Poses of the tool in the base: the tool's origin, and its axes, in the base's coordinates. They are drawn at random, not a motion.
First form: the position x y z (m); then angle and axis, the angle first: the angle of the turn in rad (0 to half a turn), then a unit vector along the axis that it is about.
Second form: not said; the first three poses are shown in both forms.
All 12 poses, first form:
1: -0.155 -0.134 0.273 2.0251 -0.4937 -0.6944 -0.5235
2: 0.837 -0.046 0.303 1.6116 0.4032 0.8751 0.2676
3: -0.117 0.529 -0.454 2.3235 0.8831 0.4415 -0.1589
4: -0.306 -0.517 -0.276 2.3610 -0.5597 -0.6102 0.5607
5: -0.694 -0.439 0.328 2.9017 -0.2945 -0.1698 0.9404
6: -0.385 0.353 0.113 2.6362 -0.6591 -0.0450 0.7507
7: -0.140 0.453 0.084 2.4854 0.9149 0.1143 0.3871
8: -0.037 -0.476 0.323 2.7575 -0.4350 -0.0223 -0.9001
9: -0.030 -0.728 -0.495 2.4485 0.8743 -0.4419 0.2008
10: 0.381 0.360 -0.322 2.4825 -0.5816 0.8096 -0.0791
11: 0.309 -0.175 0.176 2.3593 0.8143 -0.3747 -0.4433
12: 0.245 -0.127 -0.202 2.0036 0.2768 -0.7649 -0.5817
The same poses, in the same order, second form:
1: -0.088 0.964 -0.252 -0.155; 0.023 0.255 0.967 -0.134; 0.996 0.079 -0.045 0.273; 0 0 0 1
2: 0.128 0.100 0.987 0.837; 0.635 0.756 -0.159 -0.046; -0.762 0.647 0.034 0.303; 0 0 0 1
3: 0.629 0.772 0.086 -0.117; 0.540 -0.355 -0.763 0.529; -0.558 0.526 -0.641 -0.454; 0 0 0 1
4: -0.175 0.190 -0.966 -0.306; 0.979 -0.074 -0.191 -0.517; -0.107 -0.979 -0.173 -0.276; 0 0 0 1
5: -0.800 -0.125 -0.586 -0.694; 0.322 -0.915 -0.245 -0.439; -0.506 -0.385 0.772 0.328; 0 0 0 1
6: -0.060 -0.308 -0.950 -0.385; 0.419 -0.871 0.256 0.353; -0.906 -0.382 0.182 0.113; 0 0 0 1
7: 0.708 -0.049 0.705 -0.140; 0.424 -0.769 -0.479 0.453; 0.565 0.638 -0.524 0.084; 0 0 0 1
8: -0.562 0.356 0.746 -0.037; -0.319 -0.926 0.202 -0.476; 0.763 -0.124 0.634 0.323; 0 0 0 1
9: 0.583 -0.812 0.028 -0.030; -0.555 -0.424 -0.716 -0.728; 0.593 0.402 -0.698 -0.495; 0 0 0 1
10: -0.185 -0.795 0.578 0.381; -0.892 0.383 0.242 0.360; -0.413 -0.471 -0.779 -0.322; 0 0 0 1
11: 0.424 -0.209 -0.881 0.309; -0.834 -0.469 -0.290 -0.175; -0.353 0.858 -0.373 0.176; 0 0 0 1
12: -0.311 0.228 -0.923 0.245; -0.829 0.411 0.380 -0.127; 0.466 0.883 0.061 -0.202; 0 0 0 1
